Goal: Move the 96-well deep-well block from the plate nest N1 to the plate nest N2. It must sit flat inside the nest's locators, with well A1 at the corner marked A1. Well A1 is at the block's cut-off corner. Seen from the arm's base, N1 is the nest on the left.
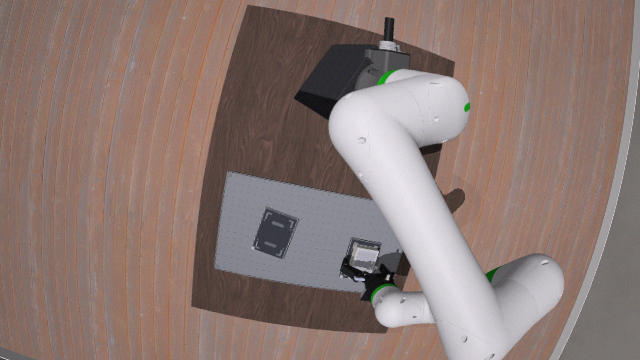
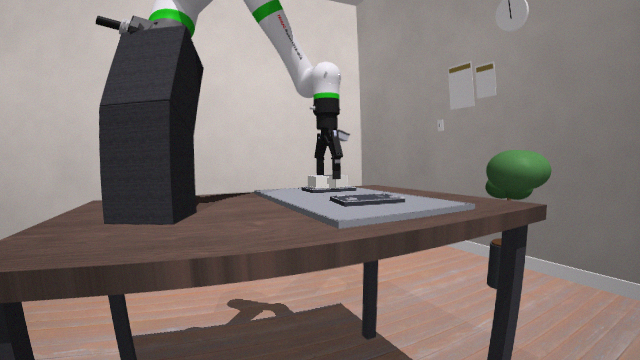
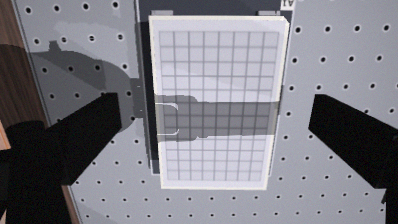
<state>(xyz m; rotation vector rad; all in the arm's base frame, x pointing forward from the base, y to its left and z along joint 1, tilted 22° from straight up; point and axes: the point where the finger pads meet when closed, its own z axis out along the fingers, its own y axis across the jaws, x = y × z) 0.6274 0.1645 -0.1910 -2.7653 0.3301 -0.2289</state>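
Now: hand 20 mm above the white 96-well deep-well block. The rest, counted from my hand: dark nest frame 100 mm behind, 320 mm to the right, 50 mm below.
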